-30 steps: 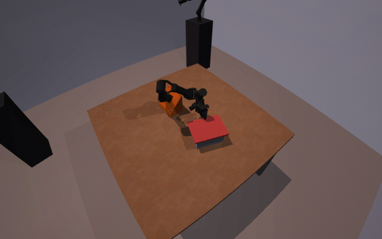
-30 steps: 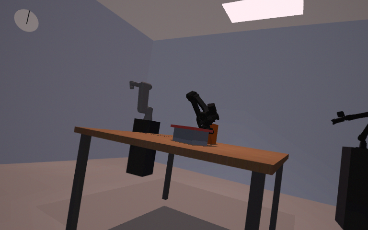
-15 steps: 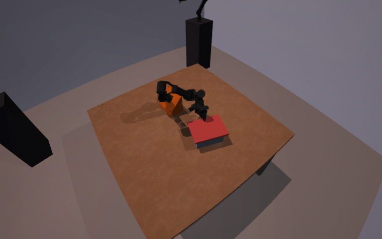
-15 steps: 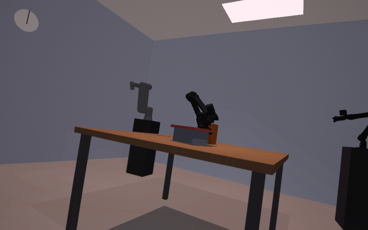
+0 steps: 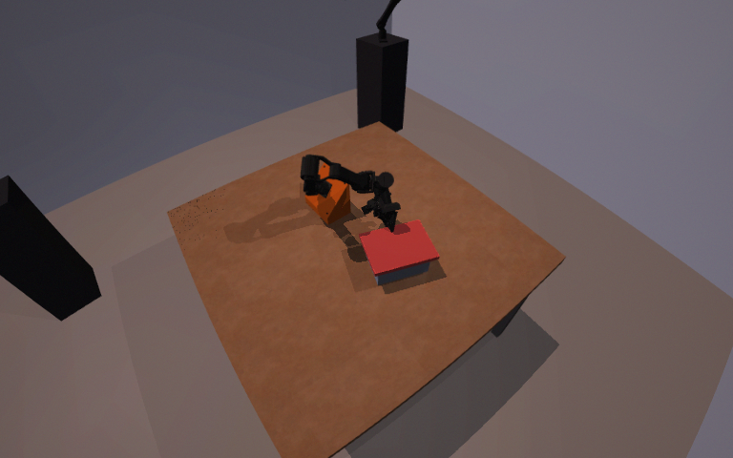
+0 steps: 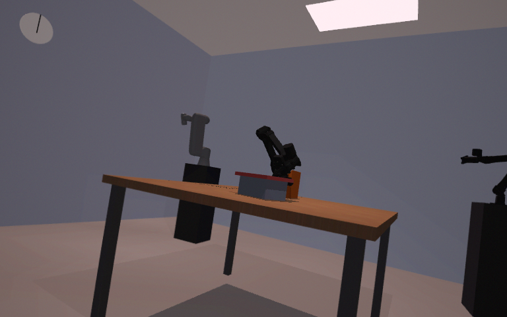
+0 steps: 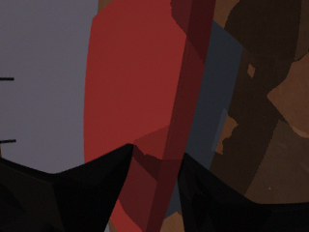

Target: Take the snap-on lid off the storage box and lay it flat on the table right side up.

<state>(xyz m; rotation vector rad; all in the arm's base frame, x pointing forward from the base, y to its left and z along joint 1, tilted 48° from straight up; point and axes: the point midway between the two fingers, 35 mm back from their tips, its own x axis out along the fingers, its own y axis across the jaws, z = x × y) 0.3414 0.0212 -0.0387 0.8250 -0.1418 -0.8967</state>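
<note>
Now: the red lid 7 cm ahead of my gripper tip, 3 cm to the right of it and 1 cm above it. The rest, counted from my gripper tip: grey-blue storage box 7 cm ahead, 5 cm below, 3 cm to the right.
</note>
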